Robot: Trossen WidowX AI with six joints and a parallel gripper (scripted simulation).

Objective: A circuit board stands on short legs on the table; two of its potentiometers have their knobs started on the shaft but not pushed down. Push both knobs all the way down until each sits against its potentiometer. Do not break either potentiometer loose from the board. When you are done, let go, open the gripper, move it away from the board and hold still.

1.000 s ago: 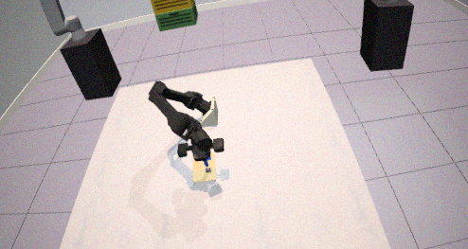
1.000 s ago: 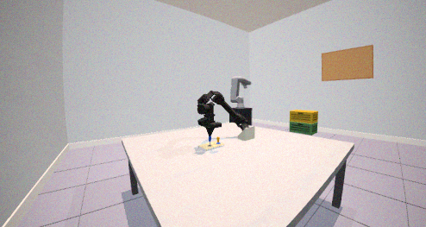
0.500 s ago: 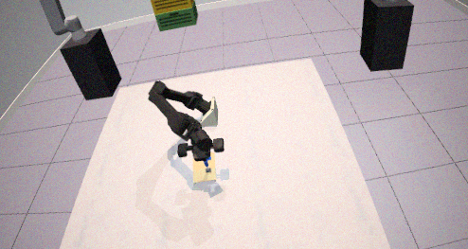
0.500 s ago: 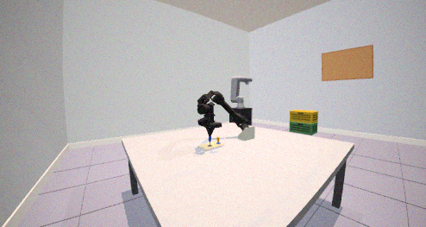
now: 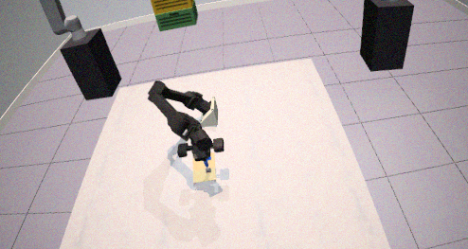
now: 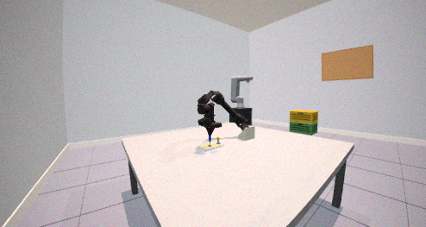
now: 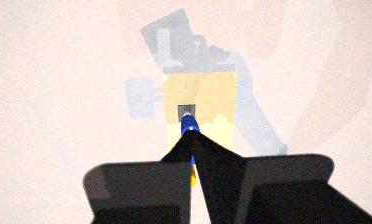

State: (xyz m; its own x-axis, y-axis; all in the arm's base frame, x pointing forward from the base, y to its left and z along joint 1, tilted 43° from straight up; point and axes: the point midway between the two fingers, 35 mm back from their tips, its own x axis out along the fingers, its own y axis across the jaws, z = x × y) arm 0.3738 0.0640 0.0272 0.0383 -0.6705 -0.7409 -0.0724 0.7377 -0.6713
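Right now my gripper tip is 70 mm past the orange knob, 10 mm to the left of it and 30 mm above it. From my gripper tip the other things lie so: blue knob (10 mm below).
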